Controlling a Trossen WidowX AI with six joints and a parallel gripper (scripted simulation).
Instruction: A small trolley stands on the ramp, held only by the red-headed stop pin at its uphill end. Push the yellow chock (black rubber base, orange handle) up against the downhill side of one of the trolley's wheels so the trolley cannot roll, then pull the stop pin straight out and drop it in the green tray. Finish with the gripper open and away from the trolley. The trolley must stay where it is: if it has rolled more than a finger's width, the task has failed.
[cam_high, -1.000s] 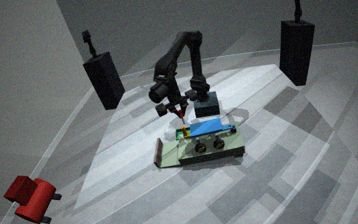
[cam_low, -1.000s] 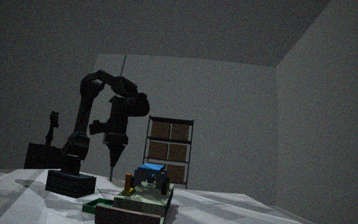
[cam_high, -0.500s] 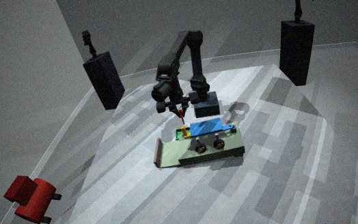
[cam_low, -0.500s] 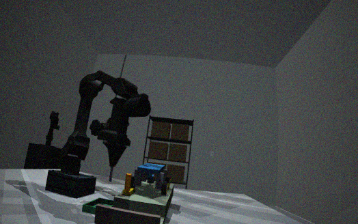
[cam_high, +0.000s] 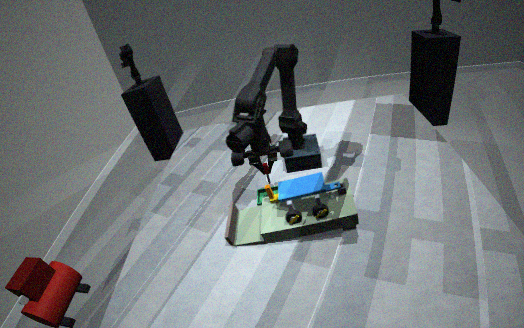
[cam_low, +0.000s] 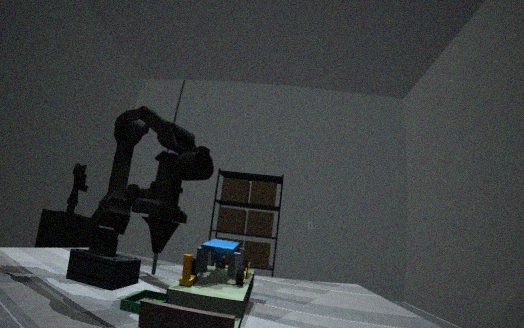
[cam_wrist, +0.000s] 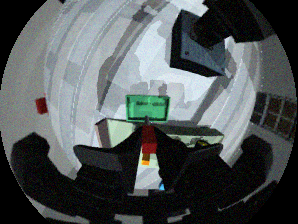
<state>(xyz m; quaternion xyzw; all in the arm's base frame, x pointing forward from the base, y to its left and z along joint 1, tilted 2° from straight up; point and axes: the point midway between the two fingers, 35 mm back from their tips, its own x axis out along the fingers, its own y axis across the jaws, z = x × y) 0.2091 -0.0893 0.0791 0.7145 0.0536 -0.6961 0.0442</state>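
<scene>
My gripper tip is now 12 cm above the green tray. Also, from my gripper tip: stop pin (right at my gripper tip); then chock (7 cm ahead, 3 cm to the left, 4 cm below); then trolley (11 cm ahead, 12 cm to the left, 1 cm below).
</scene>
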